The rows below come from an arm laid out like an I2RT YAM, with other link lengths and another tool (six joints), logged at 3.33 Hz.
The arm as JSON. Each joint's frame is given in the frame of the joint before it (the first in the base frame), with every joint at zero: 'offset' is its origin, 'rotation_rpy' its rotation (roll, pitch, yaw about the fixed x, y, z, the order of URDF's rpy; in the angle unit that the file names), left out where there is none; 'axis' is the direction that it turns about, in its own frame. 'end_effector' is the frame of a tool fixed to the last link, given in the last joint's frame.
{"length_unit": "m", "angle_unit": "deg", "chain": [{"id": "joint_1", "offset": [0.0, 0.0, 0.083], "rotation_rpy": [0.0, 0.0, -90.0], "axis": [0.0, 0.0, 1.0]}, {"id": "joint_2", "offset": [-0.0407, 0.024, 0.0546], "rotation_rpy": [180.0, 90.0, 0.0], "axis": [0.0, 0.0, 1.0]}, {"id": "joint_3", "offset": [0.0, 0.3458, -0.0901], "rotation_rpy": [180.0, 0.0, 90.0], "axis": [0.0, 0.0, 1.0]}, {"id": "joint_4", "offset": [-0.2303, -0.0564, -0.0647], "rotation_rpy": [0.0, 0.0, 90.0], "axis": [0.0, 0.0, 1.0]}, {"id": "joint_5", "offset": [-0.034, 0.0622, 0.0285], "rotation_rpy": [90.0, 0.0, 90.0], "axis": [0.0, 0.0, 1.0]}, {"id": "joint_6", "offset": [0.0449, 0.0, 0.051], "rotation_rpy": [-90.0, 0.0, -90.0], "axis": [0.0, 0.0, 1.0]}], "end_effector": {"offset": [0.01, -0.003, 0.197], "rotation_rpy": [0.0, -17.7, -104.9]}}
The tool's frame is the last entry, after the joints.
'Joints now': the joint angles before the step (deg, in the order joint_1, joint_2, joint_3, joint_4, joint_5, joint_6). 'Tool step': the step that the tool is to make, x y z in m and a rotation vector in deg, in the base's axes. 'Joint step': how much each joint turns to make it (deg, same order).
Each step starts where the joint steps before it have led.
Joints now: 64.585 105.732 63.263 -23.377 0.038 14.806
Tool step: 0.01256 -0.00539 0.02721 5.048 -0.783 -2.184
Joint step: -2.712 -4.757 -2.040 2.146 -1.643 0.234
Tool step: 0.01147 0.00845 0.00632 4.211 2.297 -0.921
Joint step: -3.332 0.359 0.026 2.846 -4.743 -0.021
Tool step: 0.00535 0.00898 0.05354 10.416 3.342 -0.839
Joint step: -4.758 -4.889 0.868 1.389 -9.258 1.768
